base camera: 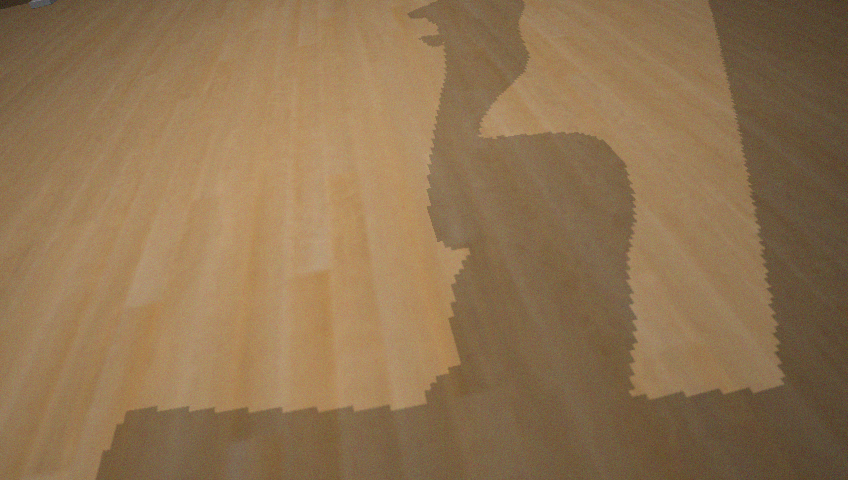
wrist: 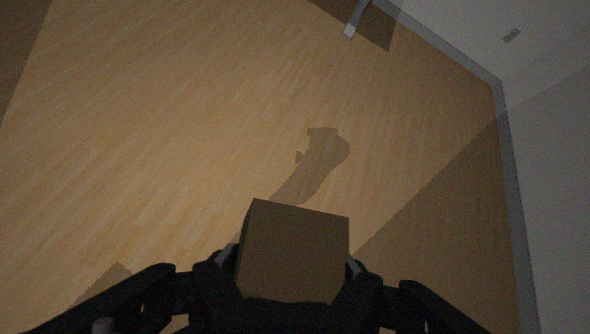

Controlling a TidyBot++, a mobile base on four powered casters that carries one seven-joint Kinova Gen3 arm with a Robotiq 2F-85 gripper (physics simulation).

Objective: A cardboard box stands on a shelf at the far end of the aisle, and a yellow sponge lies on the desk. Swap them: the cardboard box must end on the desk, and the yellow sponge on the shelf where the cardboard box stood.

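Places are measured from the arm's base along level axes (x ahead, y left, z up), in millimetres.
Where they show: gripper, fingertip midpoint: (wrist: pixel 287 261).
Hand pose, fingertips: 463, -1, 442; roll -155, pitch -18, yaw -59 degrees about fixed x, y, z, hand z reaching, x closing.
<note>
After its pixels a point has its place, as x, y, z.
My gripper (wrist: pixel 287 261) @[462, -1, 442] is shut on the cardboard box (wrist: pixel 295 250) @[462, 7, 477], a plain brown block at the bottom middle of the wrist view. A fingertip presses on its left side and another on its right side. The box is held above the wooden floor. The underside of the box and part of the fingertips are hidden. The yellow sponge, the desk and the shelf do not show clearly in either view. The gripper does not show in the base camera view.
Wooden floor (base camera: pixel 238 208) @[585, 273, -397] (wrist: pixel 150 125) @[746, 622, -396] lies below, with the robot's shadow on it. Grey walls with a skirting board (wrist: pixel 510 200) @[1957, -1332, -369] meet in a corner at the right of the wrist view. A grey leg-like piece (wrist: pixel 350 29) with a pale end shows near the top.
</note>
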